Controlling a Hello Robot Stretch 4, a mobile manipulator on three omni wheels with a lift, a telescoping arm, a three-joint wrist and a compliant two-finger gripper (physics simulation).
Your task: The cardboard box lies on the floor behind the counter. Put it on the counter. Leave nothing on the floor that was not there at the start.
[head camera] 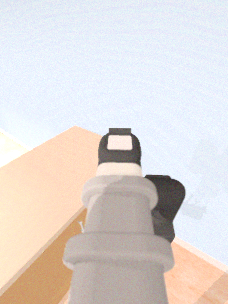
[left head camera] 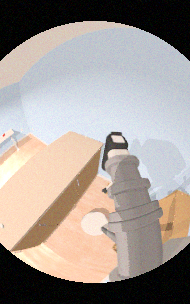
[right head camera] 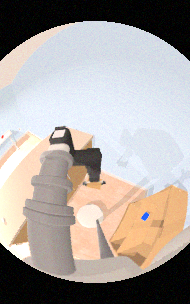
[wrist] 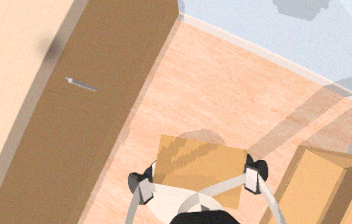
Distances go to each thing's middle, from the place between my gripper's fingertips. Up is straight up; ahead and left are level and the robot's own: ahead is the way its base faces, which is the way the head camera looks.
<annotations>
Right now my hand is 1 cm short of the cardboard box [wrist: 194,165] and 1 cm below it.
</annotations>
